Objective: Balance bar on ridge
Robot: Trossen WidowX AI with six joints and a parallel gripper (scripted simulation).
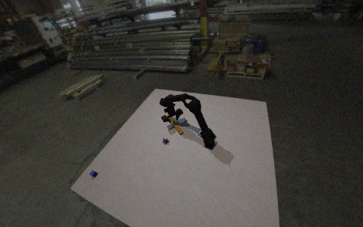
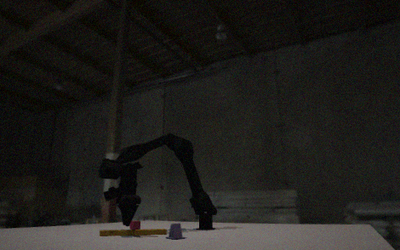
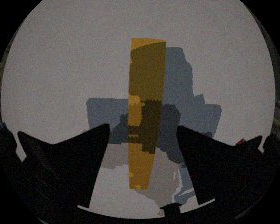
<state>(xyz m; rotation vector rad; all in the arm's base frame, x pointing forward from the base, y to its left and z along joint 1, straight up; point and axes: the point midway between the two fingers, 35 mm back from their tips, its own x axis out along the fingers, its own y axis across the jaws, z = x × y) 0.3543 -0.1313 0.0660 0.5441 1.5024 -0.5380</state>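
My gripper tip is now 2 cm to the right of the yellow bar, 2 cm past it and 2 cm above it. Also, from my gripper tip: small blue cube: 63 cm to the left, 39 cm ahead, 2 cm below; small red cube: 21 cm behind, 14 cm to the right, 2 cm below.
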